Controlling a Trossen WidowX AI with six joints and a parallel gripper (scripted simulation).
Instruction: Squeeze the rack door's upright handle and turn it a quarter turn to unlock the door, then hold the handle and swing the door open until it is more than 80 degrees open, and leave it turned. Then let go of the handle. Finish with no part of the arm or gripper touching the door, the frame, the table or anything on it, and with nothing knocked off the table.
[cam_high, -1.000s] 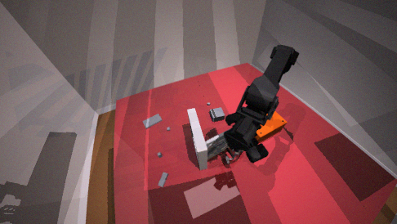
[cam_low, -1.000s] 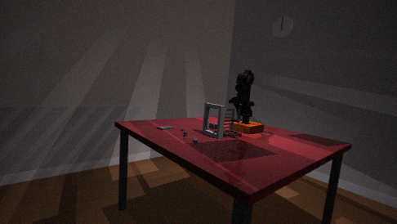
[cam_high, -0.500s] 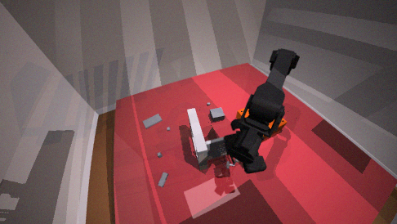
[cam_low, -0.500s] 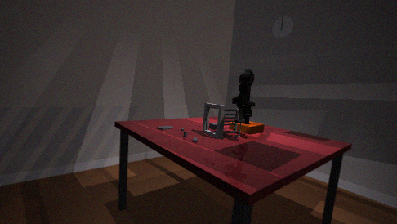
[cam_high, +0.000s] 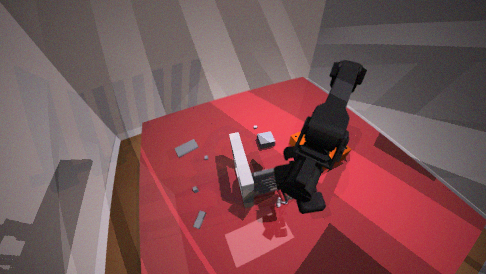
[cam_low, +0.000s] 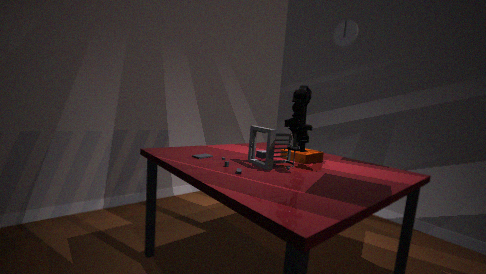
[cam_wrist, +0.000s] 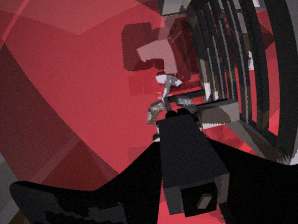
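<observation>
Right now my gripper tip is 30 mm above the dark grey handle and 10 mm short of it.
</observation>
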